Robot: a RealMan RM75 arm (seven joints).
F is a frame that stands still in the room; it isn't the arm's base.
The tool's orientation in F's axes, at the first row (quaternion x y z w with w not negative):
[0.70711, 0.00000, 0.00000, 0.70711]
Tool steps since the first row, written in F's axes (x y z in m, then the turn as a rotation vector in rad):
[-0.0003, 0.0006, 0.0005, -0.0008, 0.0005, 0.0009]
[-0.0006, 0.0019, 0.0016, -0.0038, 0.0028, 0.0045]
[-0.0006, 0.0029, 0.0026, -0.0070, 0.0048, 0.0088]
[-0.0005, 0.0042, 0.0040, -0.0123, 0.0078, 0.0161]
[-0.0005, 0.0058, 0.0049, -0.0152, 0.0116, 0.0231]
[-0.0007, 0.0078, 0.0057, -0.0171, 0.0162, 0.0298]
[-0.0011, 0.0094, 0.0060, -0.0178, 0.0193, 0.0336]
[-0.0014, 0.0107, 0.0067, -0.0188, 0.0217, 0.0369]
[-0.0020, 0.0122, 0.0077, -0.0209, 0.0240, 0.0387]
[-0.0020, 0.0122, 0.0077, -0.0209, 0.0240, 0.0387]
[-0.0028, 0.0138, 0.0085, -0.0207, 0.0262, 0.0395]
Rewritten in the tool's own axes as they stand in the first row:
[-0.0003, 0.0005, -0.0006, -0.0008, 0.0009, -0.0005]
[-0.0006, 0.0016, -0.0019, -0.0038, 0.0045, -0.0028]
[-0.0006, 0.0026, -0.0029, -0.0070, 0.0088, -0.0048]
[-0.0005, 0.0040, -0.0042, -0.0123, 0.0161, -0.0078]
[-0.0005, 0.0049, -0.0058, -0.0152, 0.0231, -0.0116]
[-0.0007, 0.0057, -0.0078, -0.0171, 0.0298, -0.0162]
[-0.0011, 0.0060, -0.0094, -0.0178, 0.0336, -0.0193]
[-0.0014, 0.0067, -0.0107, -0.0188, 0.0369, -0.0217]
[-0.0020, 0.0077, -0.0122, -0.0209, 0.0387, -0.0240]
[-0.0020, 0.0077, -0.0122, -0.0209, 0.0387, -0.0240]
[-0.0028, 0.0085, -0.0138, -0.0207, 0.0395, -0.0262]

